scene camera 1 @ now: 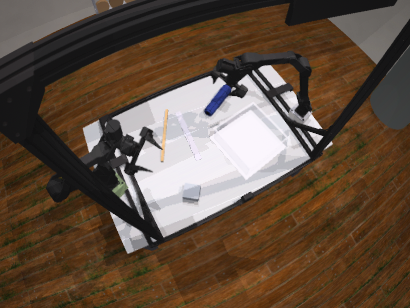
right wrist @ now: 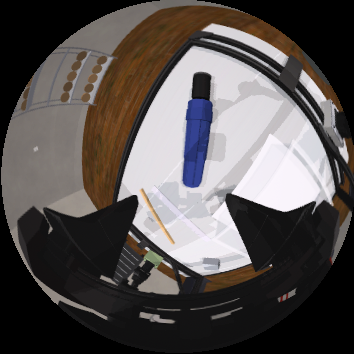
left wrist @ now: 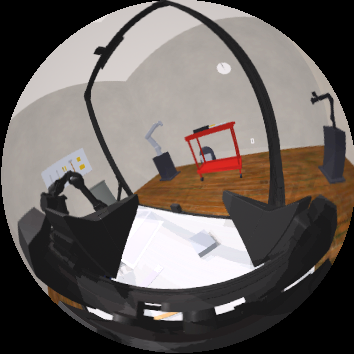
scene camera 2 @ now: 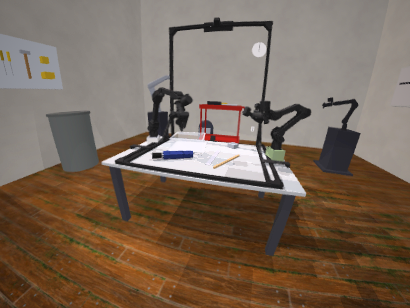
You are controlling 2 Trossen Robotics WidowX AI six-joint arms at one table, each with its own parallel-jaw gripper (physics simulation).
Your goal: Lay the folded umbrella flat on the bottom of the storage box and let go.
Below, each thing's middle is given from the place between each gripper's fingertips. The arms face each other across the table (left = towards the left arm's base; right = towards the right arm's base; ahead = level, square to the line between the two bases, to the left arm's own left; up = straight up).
Labels:
Right now my right hand is 23 cm past the storage box (scene camera 1: 249, 137), 6 cm to the left of it and 14 cm above it.
Right now the storage box is 60 mm ahead of my left hand, 460 mm to the right of it and 250 mm below it.

